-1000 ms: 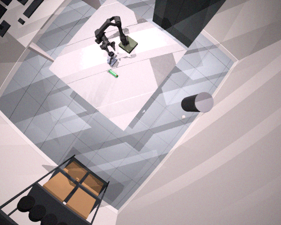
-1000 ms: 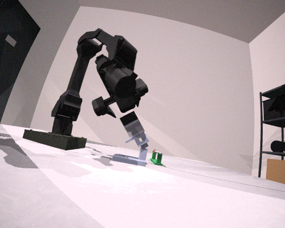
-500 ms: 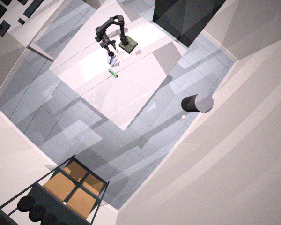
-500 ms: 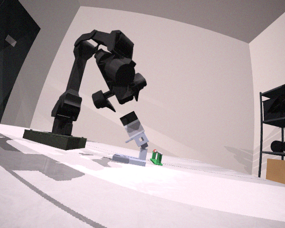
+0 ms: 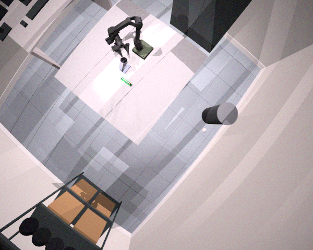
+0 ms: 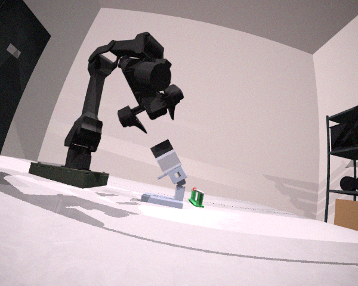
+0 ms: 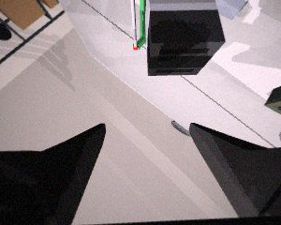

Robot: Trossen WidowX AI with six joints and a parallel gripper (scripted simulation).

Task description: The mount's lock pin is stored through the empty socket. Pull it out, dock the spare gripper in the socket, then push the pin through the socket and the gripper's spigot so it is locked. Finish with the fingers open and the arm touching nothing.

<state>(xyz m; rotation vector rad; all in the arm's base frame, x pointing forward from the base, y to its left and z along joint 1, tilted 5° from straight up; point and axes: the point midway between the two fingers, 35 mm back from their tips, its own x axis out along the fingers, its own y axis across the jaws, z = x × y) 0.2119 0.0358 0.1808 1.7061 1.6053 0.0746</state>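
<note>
Now: gripper tip 15 cm short of the green stand, 11 cm to the right of it and 20 cm above it. Round my gripper tip: spare gripper (5 cm ahead, 2 cm to the right, 11 cm below); then mount socket (7 cm ahead, 1 cm to the right, 17 cm below).
</note>
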